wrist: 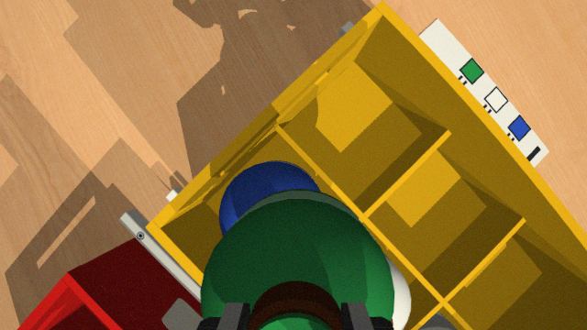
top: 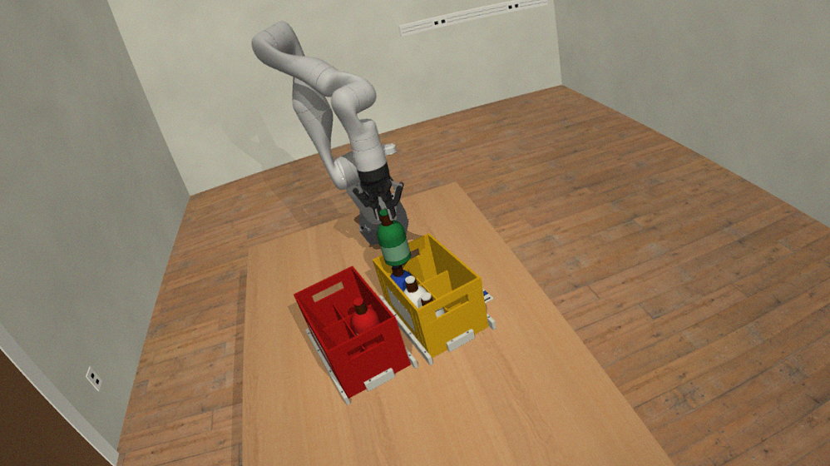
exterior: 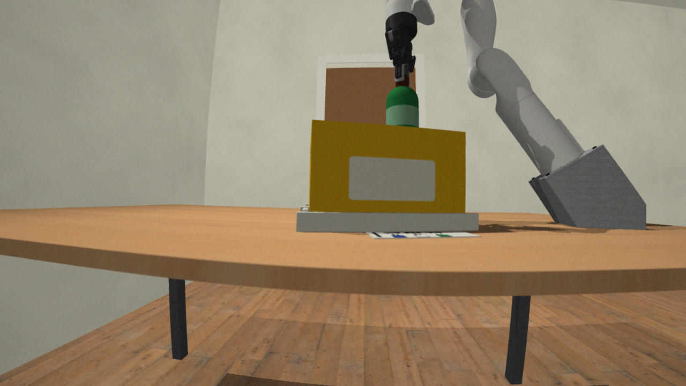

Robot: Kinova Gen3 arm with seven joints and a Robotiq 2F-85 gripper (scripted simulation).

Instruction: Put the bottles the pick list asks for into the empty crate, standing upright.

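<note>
Right now my hand is 7 cm above the green bottle. The rest, counted from my hand: yellow crate 25 cm below, 6 cm ahead, 5 cm to the left; then red bottle 25 cm below, 14 cm to the right, 7 cm ahead; then blue bottle 25 cm below, 2 cm behind, 1 cm to the right.
</note>
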